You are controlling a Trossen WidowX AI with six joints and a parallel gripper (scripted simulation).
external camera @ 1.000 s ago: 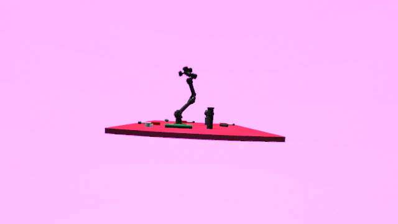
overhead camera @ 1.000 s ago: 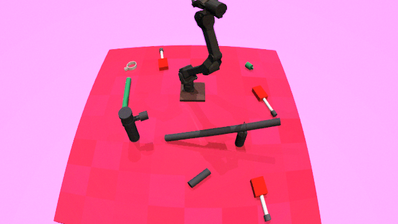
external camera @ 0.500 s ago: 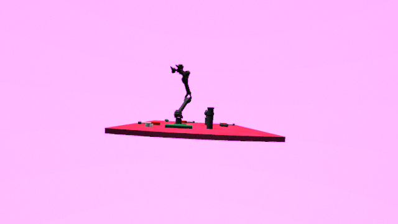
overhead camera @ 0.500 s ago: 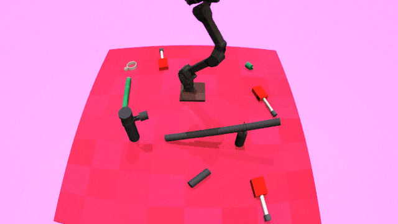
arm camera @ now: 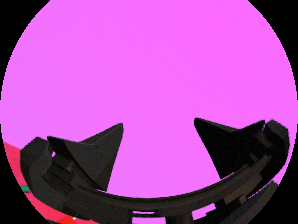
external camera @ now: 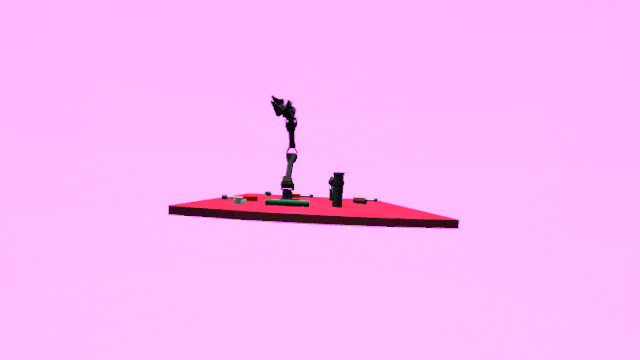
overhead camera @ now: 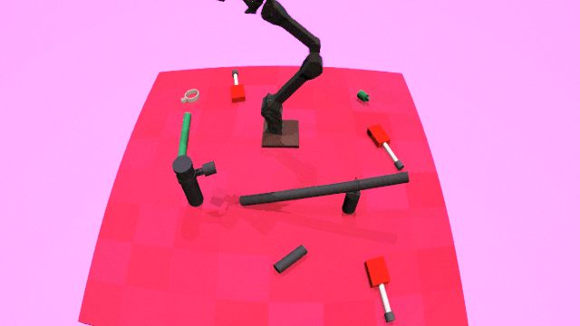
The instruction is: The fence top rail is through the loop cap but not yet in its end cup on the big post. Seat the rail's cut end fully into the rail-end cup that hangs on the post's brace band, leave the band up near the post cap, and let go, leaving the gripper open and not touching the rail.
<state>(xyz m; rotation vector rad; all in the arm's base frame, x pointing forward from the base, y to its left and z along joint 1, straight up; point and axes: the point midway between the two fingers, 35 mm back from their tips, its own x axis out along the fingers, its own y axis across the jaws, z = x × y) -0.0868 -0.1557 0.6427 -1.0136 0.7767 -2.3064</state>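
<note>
The rail-end cup is 53 cm below my gripper tip and 43 cm ahead of it. Also, from my gripper tip: small green piece 65 cm below, 54 cm to the left, 13 cm behind; green rod 66 cm below, 19 cm ahead, 18 cm to the right; small post 57 cm below, 47 cm to the left, 43 cm ahead.
</note>
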